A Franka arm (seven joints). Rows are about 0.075 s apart.
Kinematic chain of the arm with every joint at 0, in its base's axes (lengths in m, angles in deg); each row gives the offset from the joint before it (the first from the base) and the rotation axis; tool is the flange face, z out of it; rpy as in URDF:
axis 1: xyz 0 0 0.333 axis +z
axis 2: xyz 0 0 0 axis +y
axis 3: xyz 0 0 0.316 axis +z
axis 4: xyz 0.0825 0 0 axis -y
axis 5: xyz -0.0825 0 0.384 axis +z
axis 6: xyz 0 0 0 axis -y
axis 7: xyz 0.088 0 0 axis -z
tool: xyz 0 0 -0.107 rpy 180 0 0
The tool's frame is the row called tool.
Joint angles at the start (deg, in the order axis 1, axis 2, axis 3, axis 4, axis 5, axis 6, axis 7):
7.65, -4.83, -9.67, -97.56, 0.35, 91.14, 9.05
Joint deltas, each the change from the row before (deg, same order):
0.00, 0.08, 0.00, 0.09, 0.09, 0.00, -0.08
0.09, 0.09, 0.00, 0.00, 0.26, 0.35, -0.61
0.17, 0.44, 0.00, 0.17, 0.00, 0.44, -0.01
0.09, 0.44, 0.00, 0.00, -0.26, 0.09, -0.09
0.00, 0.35, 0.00, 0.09, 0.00, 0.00, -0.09
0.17, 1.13, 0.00, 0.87, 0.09, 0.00, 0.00
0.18, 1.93, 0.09, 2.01, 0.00, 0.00, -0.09
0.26, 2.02, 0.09, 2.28, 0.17, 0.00, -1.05
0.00, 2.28, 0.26, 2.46, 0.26, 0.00, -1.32
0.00, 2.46, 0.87, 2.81, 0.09, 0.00, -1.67
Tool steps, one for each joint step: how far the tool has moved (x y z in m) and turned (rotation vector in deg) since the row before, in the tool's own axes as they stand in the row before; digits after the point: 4 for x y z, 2 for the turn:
0.0004, -0.0003, 0.0000, 0.08, 0.00, -0.08
0.0009, -0.0015, 0.0003, 0.28, 0.22, -0.69
0.0028, -0.0023, 0.0019, -0.05, 0.18, -0.17
0.0022, -0.0010, 0.0039, -0.38, -0.29, -0.18
0.0017, -0.0005, 0.0024, -0.09, -0.24, -0.08
0.0057, -0.0034, 0.0032, -0.14, -0.23, -0.15
0.0100, -0.0055, 0.0013, -0.32, 0.15, -0.34
0.0103, -0.0068, 0.0003, -0.14, 0.31, -1.39
0.0118, -0.0064, 0.0018, -0.08, 0.22, -1.58
0.0121, -0.0120, 0.0014, -0.20, 0.38, -2.57

